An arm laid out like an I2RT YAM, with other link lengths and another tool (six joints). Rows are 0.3 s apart.
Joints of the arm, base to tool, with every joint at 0 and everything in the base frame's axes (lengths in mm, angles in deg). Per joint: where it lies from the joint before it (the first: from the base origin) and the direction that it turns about. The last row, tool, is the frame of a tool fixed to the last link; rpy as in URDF.
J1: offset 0 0 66.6 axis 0 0 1
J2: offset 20.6 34.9 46.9 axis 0 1 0
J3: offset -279.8 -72.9 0 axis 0 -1 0
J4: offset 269.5 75.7 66 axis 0 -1 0
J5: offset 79.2 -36.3 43.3 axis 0 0 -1
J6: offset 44.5 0 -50.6 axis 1 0 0
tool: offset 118 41 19 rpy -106.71 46.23 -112.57
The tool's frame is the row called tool.
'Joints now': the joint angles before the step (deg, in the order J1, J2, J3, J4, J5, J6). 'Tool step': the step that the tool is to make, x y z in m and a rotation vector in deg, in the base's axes. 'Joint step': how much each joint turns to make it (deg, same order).
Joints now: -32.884 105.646 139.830 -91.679 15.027 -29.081
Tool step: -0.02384 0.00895 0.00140 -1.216 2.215 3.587
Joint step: -1.005 -5.203 -5.991 0.941 -0.590 -5.245
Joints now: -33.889 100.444 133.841 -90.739 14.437 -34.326
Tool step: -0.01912 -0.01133 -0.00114 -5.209 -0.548 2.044
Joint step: -2.710 -7.869 -12.043 9.245 0.480 -6.361
